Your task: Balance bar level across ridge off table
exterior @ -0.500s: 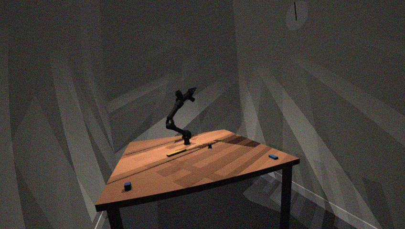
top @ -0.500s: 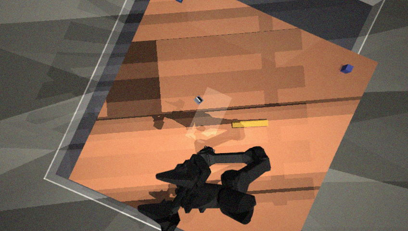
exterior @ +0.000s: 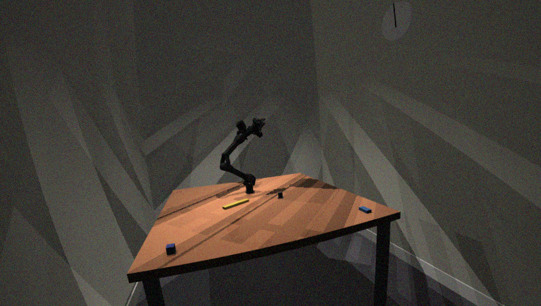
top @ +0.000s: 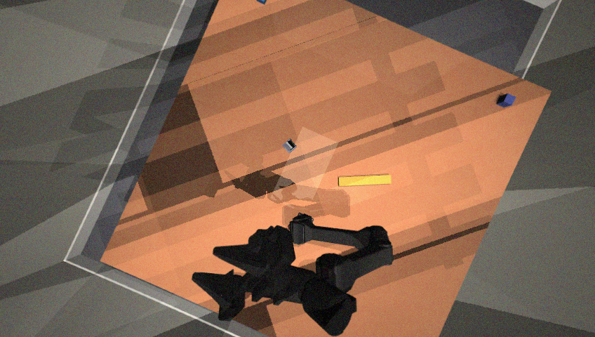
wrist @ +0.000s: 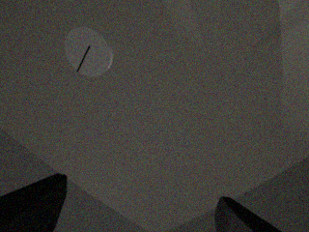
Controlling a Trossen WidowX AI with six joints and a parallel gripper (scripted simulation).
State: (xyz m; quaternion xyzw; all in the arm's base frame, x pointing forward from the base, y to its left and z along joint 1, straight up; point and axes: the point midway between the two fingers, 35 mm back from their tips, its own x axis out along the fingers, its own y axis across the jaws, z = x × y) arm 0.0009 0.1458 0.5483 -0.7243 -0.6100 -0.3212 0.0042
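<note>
Now: gripper tip 560 mm above the yellow bar, 320 mm to the left of it and 250 mm short of it. From my gripper tip the other things lie so: blue cube: 740 mm ahead, 680 mm to the right, 550 mm below; ridge: 530 mm below, 250 mm ahead; flat blue block: 740 mm ahead, 560 mm below, 320 mm to the left.
</note>
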